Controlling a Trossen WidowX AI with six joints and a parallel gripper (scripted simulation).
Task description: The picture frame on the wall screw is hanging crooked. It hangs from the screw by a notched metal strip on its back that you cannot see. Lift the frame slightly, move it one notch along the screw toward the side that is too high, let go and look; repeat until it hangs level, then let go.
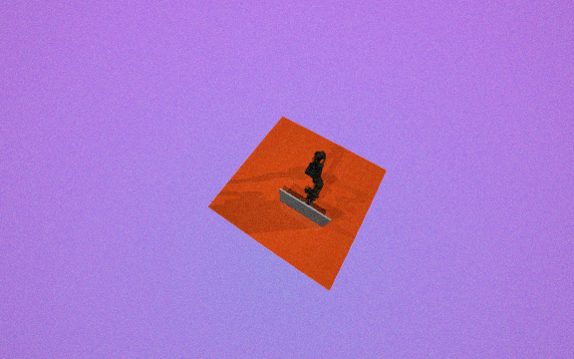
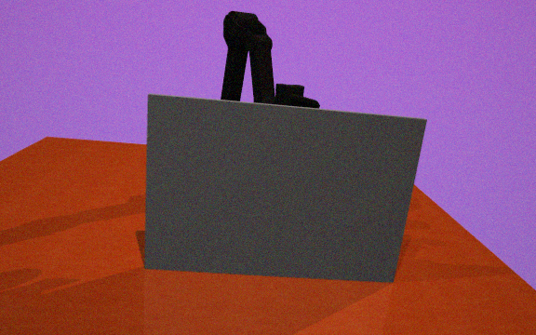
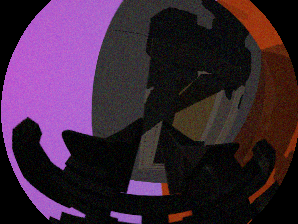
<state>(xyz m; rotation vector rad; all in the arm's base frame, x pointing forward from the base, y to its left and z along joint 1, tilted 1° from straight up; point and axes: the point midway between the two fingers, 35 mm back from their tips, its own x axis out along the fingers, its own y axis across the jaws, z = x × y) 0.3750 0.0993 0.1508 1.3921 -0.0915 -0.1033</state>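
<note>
My gripper tip is 50 mm above the picture frame and 10 mm to the left of it. From my gripper tip the other things lie so: grey wall panel 70 mm below, 20 mm to the right, 20 mm ahead.
</note>
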